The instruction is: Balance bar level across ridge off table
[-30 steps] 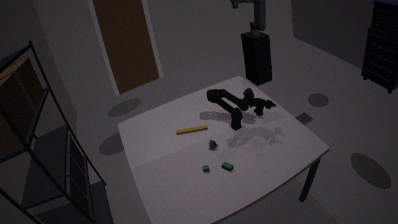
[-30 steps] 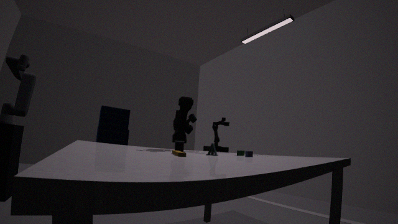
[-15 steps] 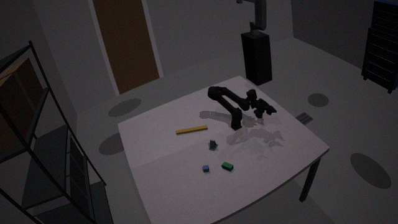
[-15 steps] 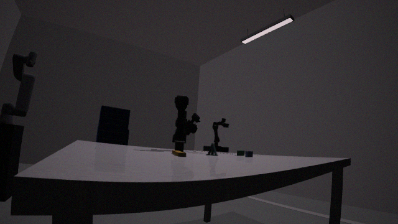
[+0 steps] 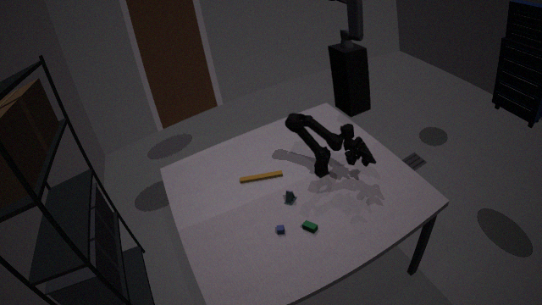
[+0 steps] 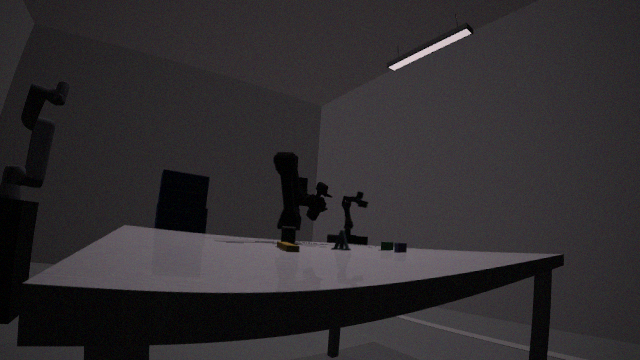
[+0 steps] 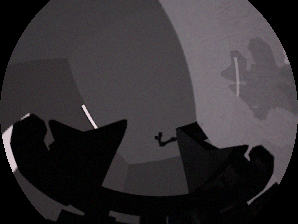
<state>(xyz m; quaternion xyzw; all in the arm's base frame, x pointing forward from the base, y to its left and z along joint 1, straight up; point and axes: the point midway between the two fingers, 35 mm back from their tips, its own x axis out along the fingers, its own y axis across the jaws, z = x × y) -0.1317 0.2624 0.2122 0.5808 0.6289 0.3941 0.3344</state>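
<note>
Now: gripper tip 460 mm to the left of the yellow bar, 430 mm short of it and 210 mm above it. Also, from my gripper tip: blue cube (510 mm ahead, 200 mm below, 40 mm to the right); green block (390 mm ahead, 200 mm below, 20 mm to the left).
</note>
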